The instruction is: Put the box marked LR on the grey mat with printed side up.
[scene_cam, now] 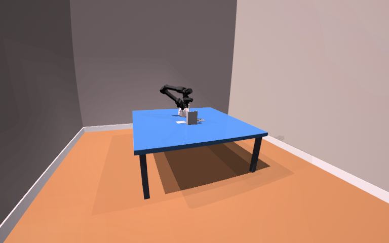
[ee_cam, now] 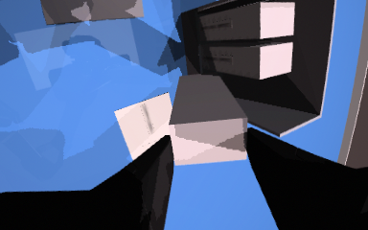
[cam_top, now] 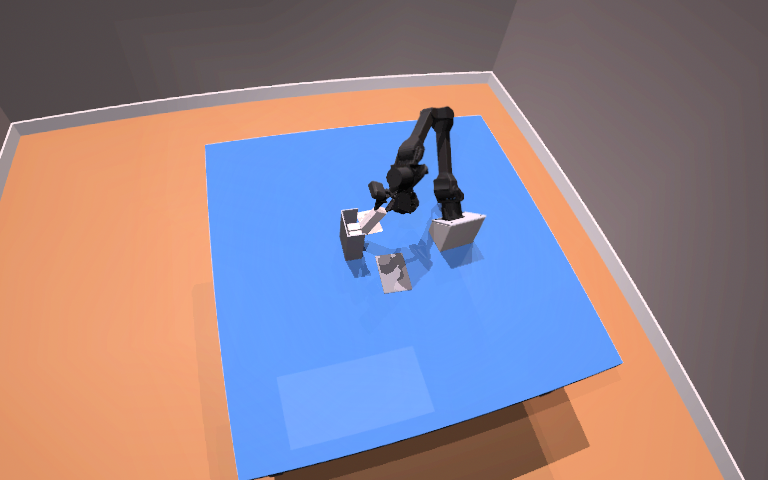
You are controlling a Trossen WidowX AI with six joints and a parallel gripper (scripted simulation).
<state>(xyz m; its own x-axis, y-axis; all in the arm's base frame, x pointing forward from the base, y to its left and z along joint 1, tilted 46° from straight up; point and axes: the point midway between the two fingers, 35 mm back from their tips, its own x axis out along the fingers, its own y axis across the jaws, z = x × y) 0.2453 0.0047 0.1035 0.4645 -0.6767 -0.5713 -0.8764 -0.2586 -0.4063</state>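
My gripper tip is now 50 mm above the white box, 20 mm short of it and 10 mm to the left of it. From my gripper tip the other things lie so: flat white piece: 150 mm below, 70 mm to the right; grey mat: 160 mm to the left, 150 mm below, 10 mm behind.
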